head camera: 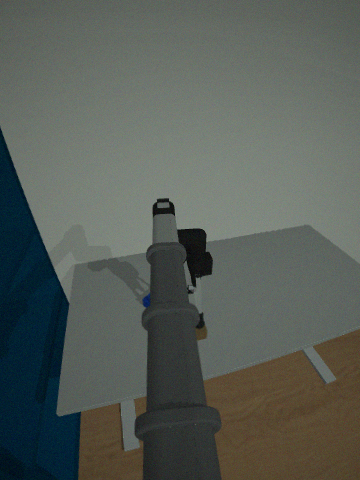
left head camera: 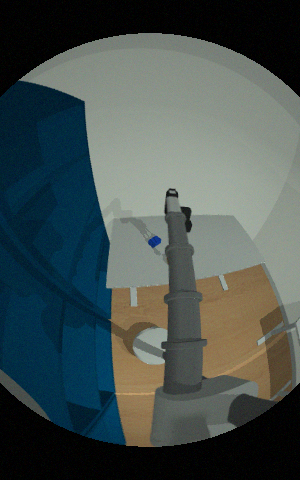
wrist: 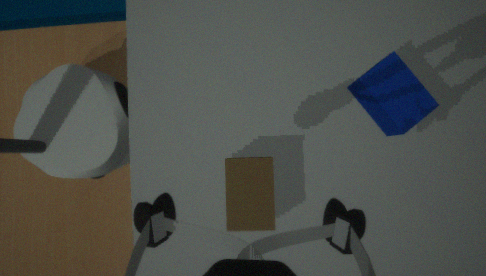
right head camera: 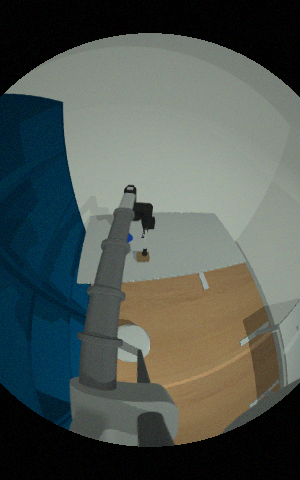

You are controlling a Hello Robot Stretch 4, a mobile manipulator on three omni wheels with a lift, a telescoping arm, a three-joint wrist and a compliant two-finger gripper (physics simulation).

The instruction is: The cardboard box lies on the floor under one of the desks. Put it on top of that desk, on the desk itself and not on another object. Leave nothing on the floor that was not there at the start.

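Frame: origin at the robot's base, x ahead, y left, z up, level; millimetres.
Seen in the pictures: gripper, between the fingertips: (wrist: 248, 213) (right head camera: 143, 246); robot's base, origin of its link: (left head camera: 153, 344) (right head camera: 129, 341).
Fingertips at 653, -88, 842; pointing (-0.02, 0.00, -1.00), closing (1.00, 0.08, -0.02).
Note:
Pixels of each thing's top centre, then the offset from my fingertips to it, as dx, dy, dz. Level surfaces: height alone.
- cardboard box, centre of its top: (wrist: 249, 194) (head camera: 193, 326) (right head camera: 142, 254) +0, +2, -99
- grey desk top, height of its surface: dz -149
- blue block, centre of its top: (wrist: 399, 92) (head camera: 154, 296) (left head camera: 154, 239) (right head camera: 125, 236) +175, +152, -104
The cardboard box (head camera: 201, 334) (right head camera: 143, 257) (wrist: 250, 194) is a small brown block resting on the grey desk top (head camera: 280, 300) (left head camera: 220, 245) (right head camera: 195, 245) (wrist: 200, 75). In the wrist view its top face lies between and slightly ahead of the fingertips, with its shadow to the right. My gripper (wrist: 248, 213) is open and above the box, with its two dark fingertips apart on either side and not touching it. In the head camera view the arm hides part of the gripper and the box. The box does not show in the left head camera view.
A blue block (head camera: 146, 300) (left head camera: 154, 242) (right head camera: 130, 238) (wrist: 393, 95) stands on the same desk. A white round stool (left head camera: 150, 345) (right head camera: 135, 342) (wrist: 90, 130) is in front of the desk. A tall blue structure (head camera: 30, 325) (left head camera: 50, 200) (right head camera: 35, 200) stands at the left; a wall is behind.

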